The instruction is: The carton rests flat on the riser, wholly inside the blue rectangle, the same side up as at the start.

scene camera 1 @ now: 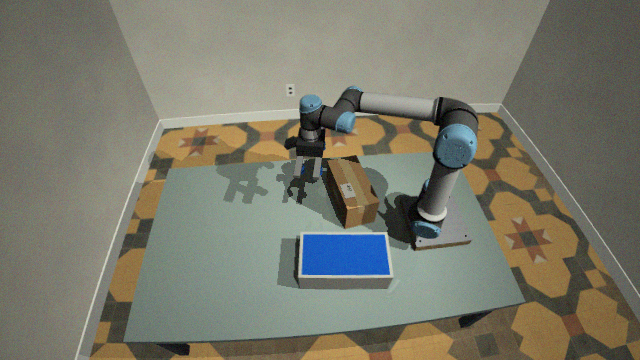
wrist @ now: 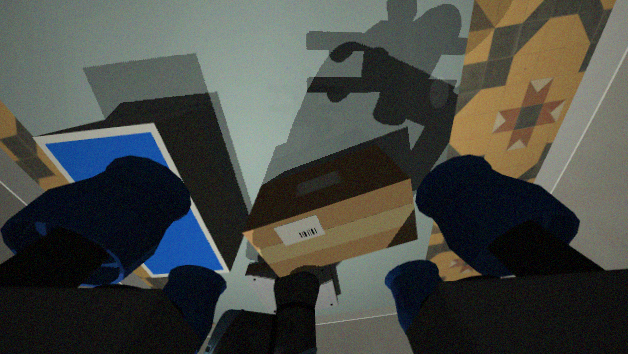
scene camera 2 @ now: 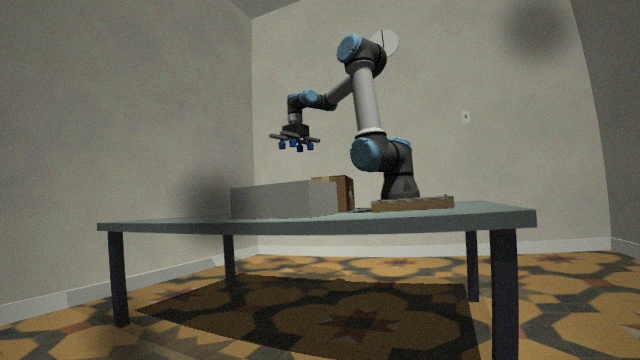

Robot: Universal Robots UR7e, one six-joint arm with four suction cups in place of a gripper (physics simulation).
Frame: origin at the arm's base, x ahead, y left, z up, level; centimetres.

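Seen in the pictures: hand, tool point: (scene camera 1: 311, 159) (wrist: 306, 244) (scene camera 2: 296, 149); arm's base, link origin: (wrist: 296, 283) (scene camera 2: 400, 198).
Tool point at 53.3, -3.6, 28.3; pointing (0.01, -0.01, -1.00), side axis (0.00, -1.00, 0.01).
Pixels of each thing's top centre, then the offset from my tool point to it, as dx, dy, dz.
- brown carton, top centre: (wrist: 334, 236) (scene camera 1: 352, 180) (scene camera 2: 333, 178) -18.0, -5.1, -16.6
- low riser, top centre: (wrist: 151, 220) (scene camera 2: 282, 185) (scene camera 1: 345, 254) -16.7, +30.4, -20.3
- blue rectangle, top centre: (wrist: 151, 220) (scene camera 1: 345, 254) -16.7, +30.4, -20.3
The brown carton (scene camera 1: 353, 190) (scene camera 2: 346, 192) (wrist: 340, 222) rests on the table behind the riser, turned at an angle to it, its taped top with a white barcode label facing up. The low riser (scene camera 1: 345, 282) (scene camera 2: 280, 200) (wrist: 159, 135) stands at the table's front; the blue rectangle (scene camera 1: 345, 255) (wrist: 115, 152) covers its top inside a white border and bears no object. My gripper (scene camera 1: 310, 172) (scene camera 2: 296, 145) has four blue suction cups pointing down. It is open and hangs in the air above the table, left of the carton in the first scene view, apart from it. In the wrist view cups cover part of the blue rectangle.
The arm's base plate (scene camera 1: 452, 232) (scene camera 2: 412, 204) stands on the table (scene camera 1: 210, 280) (scene camera 2: 425, 220) to the right of the carton. The arm reaches above the back of the table. The table's back edge lies near the carton's far end. Walls stand around.
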